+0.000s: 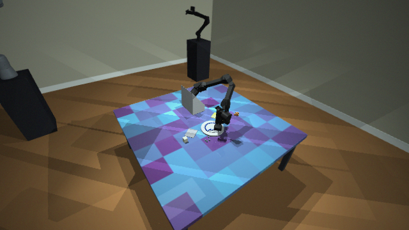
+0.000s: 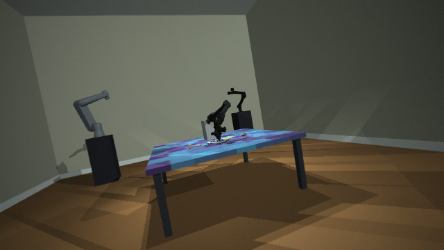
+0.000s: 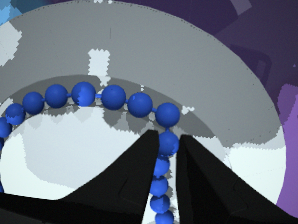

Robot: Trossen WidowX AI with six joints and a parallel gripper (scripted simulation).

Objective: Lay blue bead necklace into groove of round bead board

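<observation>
My gripper tip is now 60 mm past the round white bead board, 10 mm to the left of it and 10 mm above it. Round my gripper tip: cream cube 70 mm behind, 290 mm to the right; yellow patch 150 mm behind, 150 mm to the left, 10 mm below; flat grey square 120 mm behind, 190 mm to the right, 10 mm below.
</observation>
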